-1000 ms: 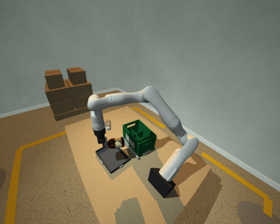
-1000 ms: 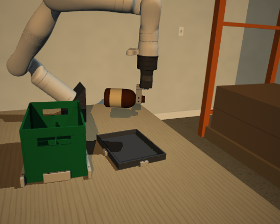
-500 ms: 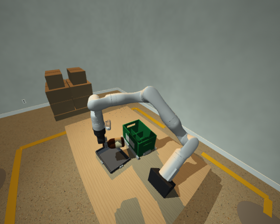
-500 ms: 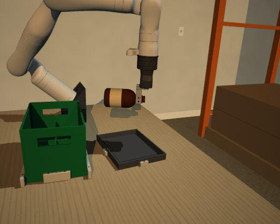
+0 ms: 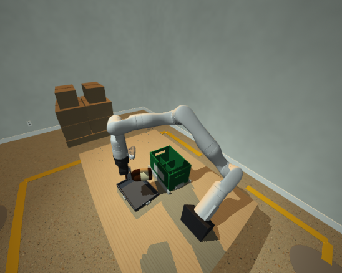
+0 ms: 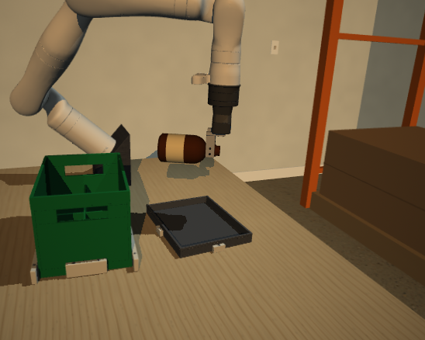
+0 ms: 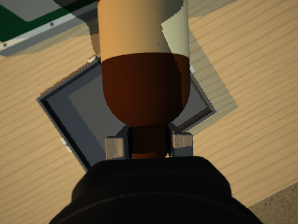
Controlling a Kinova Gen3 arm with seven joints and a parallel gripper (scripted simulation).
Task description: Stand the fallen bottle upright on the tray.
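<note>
My gripper is now 50 mm to the left of the brown bottle, 20 mm past it and 10 mm above it. The rest, counted from my hand: dark tray 190 mm below, 40 mm to the right, 20 mm ahead; green crate 310 mm to the right, 120 mm below, 40 mm ahead.
</note>
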